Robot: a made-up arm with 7 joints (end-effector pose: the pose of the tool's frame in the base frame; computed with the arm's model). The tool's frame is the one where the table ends.
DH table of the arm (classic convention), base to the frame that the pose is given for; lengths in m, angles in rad. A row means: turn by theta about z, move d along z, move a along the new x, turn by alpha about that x. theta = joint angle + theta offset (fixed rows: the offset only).
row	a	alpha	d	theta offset
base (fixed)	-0.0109	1.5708	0.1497	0
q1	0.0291	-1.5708	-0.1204	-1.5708
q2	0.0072	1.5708	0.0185	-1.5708
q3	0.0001	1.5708	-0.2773	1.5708
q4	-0.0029	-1.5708	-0.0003	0
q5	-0.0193	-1.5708	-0.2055	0
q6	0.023	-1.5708	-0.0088	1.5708
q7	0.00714	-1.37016	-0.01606	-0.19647
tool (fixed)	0	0	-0.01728	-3.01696
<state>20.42 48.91 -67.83 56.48 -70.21 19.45 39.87</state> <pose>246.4 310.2 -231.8 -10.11 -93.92 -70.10</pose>
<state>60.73 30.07 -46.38 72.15 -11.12 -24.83 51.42</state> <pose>428.8 140.2 100.3 -93.27 -136.63 -8.10</pose>
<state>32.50 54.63 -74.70 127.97 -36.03 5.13 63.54</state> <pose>193.0 111.2 -39.2 -83.70 -93.43 -36.93</pose>
Working (the frame after each row of the table, in the pose's form):
after base (fixed): -10.9 0.0 149.7 90.00 0.00 0.00
after q1: 4.7 120.4 125.2 0.00 57.50 0.00
after q2: 23.5 116.2 130.1 62.34 17.36 -65.55
after q3: 109.8 342.3 -5.3 143.89 -39.58 -55.52
after q4: 111.9 343.2 -7.1 -22.32 -94.30 -91.93
after q5: 195.0 156.1 -33.0 -14.38 6.79 -160.18
after q6: 202.5 135.6 -44.5 -82.20 60.20 -42.50
after q7: 188.8 125.3 -48.2 -105.05 82.92 61.35

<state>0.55 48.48 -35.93 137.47 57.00 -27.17 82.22</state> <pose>133.4 134.7 -5.7 -137.03 -33.01 59.68</pose>
Working (the frame after each row of the table, in the pose's form):
after base (fixed): -10.9 0.0 149.7 90.00 0.00 0.00
after q1: -10.6 120.4 120.6 0.00 89.45 0.00
after q2: 7.9 115.6 115.4 38.25 37.44 -83.87
after q3: 9.8 323.2 -68.5 133.07 -16.57 -42.44
after q4: 11.7 324.0 -70.5 -16.91 -109.34 -66.73
after q5: 120.7 150.2 -48.0 -128.49 -49.33 -98.72
after q6: 126.3 132.8 -31.5 127.05 -64.03 32.46
after q7: 120.3 139.0 -16.2 38.85 -126.18 -37.75

